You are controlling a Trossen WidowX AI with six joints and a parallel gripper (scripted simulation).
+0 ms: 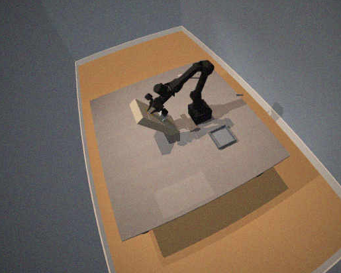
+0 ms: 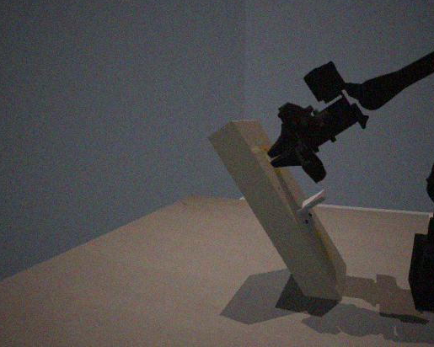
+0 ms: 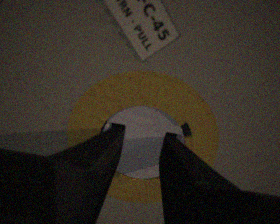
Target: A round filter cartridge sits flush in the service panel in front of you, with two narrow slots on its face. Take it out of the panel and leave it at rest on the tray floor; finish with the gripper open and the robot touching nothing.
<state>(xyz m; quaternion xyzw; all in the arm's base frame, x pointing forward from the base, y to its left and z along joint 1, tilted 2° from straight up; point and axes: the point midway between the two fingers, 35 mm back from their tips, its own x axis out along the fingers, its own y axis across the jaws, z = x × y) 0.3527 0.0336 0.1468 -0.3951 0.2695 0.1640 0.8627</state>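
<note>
The grey bracket is 90 mm behind my gripper tip, 10 mm to the right of it and 100 mm below it. The rest, counted from my gripper tip: white round cartridge (10 mm ahead, 10 mm below); then beige panel (40 mm behind, 80 mm below); then grey tray (470 mm behind, 240 mm to the left, 230 mm below).
</note>
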